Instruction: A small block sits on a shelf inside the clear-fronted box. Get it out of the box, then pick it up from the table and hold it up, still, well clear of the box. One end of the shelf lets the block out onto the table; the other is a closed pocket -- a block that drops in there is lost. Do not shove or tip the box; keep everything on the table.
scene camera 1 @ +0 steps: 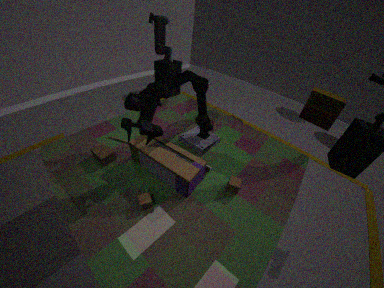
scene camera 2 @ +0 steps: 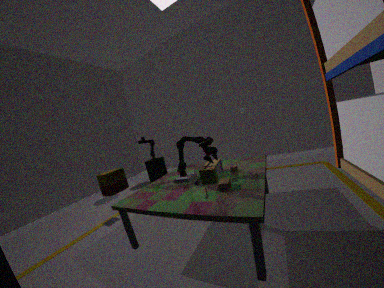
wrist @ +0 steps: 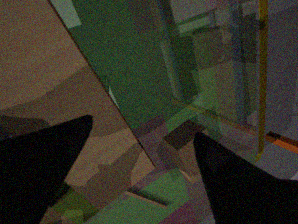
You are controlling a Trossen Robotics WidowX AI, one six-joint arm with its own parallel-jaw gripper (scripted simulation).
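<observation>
There is a clear-fronted box in the pictures, and my gripper is there in them too.
</observation>
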